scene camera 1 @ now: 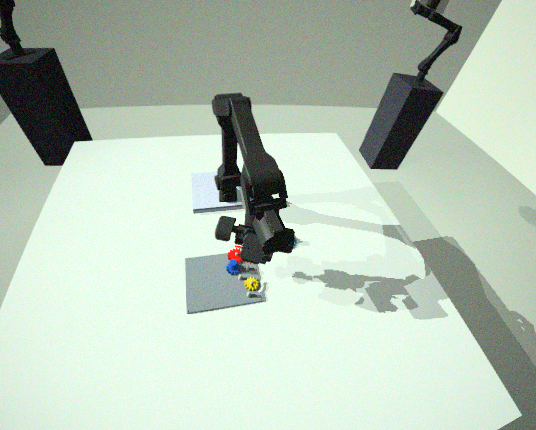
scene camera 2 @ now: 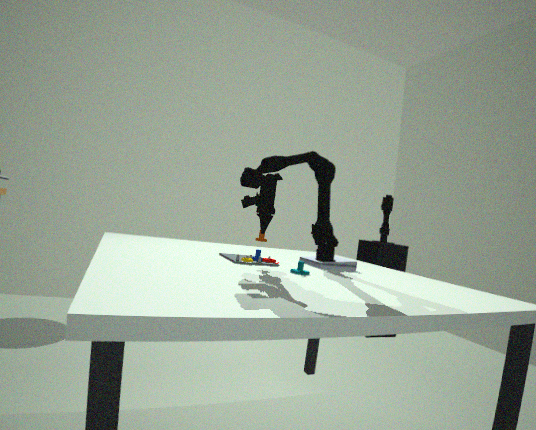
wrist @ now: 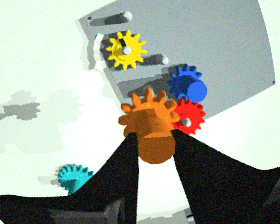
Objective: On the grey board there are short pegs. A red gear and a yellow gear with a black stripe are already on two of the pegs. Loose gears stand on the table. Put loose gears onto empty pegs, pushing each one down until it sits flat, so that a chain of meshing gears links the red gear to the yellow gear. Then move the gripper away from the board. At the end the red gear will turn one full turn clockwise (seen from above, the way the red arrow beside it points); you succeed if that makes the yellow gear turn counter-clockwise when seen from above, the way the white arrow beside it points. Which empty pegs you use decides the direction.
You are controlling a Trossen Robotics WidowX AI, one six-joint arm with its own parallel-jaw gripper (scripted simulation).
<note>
The gripper (scene camera 1: 252,252) holds an orange gear (wrist: 151,118). Further things: a blue gear (wrist: 186,82), a red gear (wrist: 192,110) and a yellow gear (wrist: 131,58).
The gripper also shows in scene camera 2 (scene camera 2: 262,233) and in the wrist view (wrist: 153,138).
</note>
